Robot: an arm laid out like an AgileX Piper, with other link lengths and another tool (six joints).
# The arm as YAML. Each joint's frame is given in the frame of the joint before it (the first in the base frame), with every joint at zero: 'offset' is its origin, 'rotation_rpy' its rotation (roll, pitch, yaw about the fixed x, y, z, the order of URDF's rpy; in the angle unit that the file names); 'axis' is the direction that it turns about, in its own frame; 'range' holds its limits. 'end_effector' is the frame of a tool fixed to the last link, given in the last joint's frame.
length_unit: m
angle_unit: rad
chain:
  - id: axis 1
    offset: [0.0, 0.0, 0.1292]
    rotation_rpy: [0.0, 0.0, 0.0]
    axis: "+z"
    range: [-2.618, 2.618]
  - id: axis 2
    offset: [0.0, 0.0, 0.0]
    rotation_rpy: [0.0, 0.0, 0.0]
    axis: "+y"
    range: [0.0, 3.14]
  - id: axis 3
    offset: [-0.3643, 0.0, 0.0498]
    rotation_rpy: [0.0, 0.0, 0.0]
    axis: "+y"
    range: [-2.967, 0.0]
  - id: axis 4
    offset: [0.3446, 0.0, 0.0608]
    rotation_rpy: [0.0, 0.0, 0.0]
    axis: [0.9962, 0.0, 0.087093]
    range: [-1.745, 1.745]
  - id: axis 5
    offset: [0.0, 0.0, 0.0]
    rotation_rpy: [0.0, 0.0, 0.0]
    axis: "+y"
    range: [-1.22, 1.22]
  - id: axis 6
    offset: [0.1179, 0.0, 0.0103]
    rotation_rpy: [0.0, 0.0, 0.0]
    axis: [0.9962, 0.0, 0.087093]
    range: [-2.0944, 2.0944]
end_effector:
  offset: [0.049, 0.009, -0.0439]
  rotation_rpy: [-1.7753, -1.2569, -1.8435]
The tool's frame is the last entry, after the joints.
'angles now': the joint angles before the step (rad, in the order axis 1, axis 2, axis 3, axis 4, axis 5, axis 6). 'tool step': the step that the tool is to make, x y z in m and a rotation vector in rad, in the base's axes. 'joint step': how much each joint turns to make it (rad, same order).
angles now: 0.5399, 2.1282, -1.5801, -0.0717, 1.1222, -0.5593
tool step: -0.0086, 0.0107, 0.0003, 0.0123, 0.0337, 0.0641
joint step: 0.0217, 0.0001, -0.0002, 0.0306, 0.0195, -0.0571
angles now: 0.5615, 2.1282, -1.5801, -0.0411, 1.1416, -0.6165
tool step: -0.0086, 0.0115, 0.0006, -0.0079, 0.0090, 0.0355
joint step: 0.0292, 0.0000, 0.0001, -0.0019, 0.0115, -0.0059
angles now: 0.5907, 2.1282, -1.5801, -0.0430, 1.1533, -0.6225
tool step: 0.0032, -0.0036, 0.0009, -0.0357, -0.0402, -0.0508
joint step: 0.0018, 0.0002, -0.0002, -0.0551, -0.0084, 0.0778
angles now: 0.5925, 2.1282, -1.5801, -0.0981, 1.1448, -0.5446
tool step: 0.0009, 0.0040, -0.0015, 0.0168, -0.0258, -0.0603
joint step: -0.0001, 0.0000, 0.0001, -0.0003, -0.0254, 0.0628
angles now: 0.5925, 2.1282, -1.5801, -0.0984, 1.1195, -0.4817
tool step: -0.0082, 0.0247, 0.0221, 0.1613, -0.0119, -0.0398
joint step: 0.0047, -0.0512, -0.0001, 0.1399, -0.0494, -0.0133
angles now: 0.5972, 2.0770, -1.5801, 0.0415, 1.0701, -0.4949
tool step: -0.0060, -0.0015, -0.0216, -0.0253, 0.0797, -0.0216
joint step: -0.0048, 0.0443, -0.0002, 0.0247, 0.0358, 0.0083
